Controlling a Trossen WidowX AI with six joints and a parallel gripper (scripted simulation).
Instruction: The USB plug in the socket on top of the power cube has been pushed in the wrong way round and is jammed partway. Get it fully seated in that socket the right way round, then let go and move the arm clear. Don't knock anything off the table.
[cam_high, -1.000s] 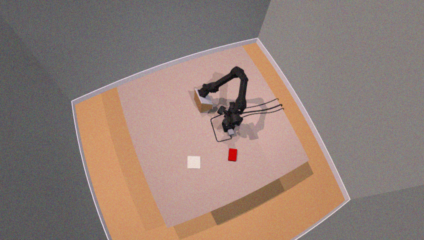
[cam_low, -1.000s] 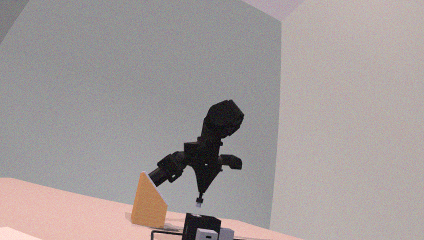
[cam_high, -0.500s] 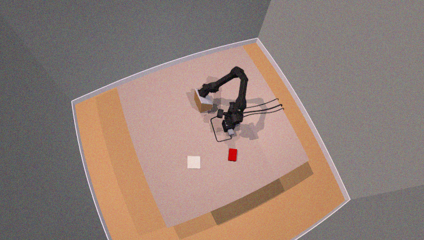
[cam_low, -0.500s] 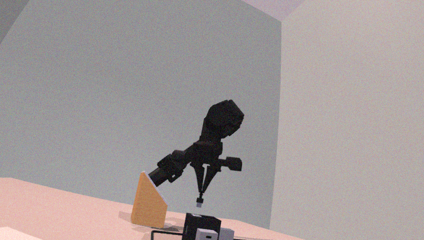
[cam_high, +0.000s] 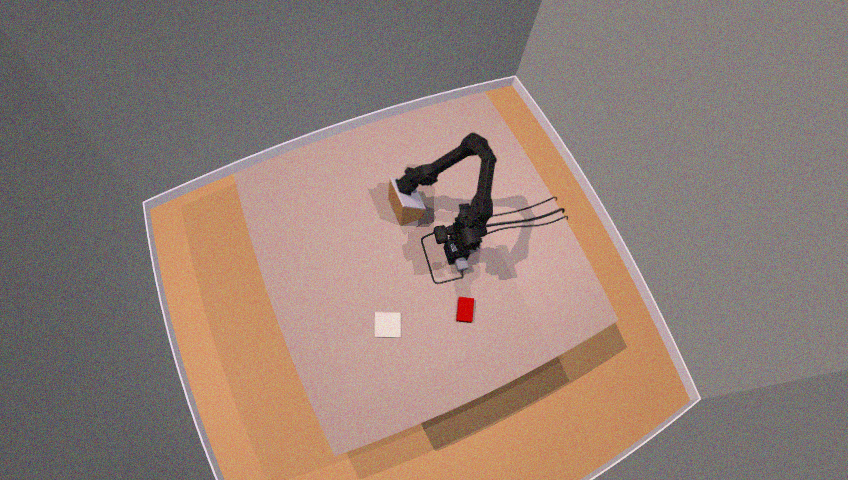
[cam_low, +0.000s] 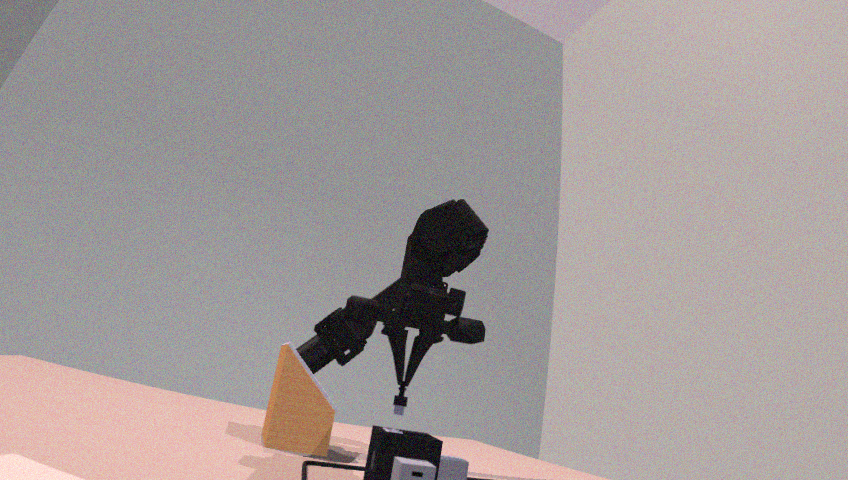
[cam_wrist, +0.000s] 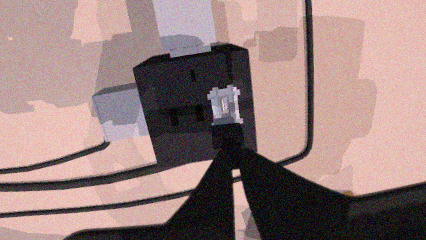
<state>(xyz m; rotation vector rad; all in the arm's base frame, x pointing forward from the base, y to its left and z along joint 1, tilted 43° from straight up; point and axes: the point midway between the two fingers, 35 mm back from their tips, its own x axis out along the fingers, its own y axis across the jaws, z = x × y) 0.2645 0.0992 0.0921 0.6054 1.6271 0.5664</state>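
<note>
The USB plug is 2 cm below my gripper tip. The rest, counted from my gripper tip: red block: 24 cm ahead, 12 cm below, 2 cm to the right; USB socket: 7 cm below; white block: 32 cm to the right, 22 cm ahead, 13 cm below.
</note>
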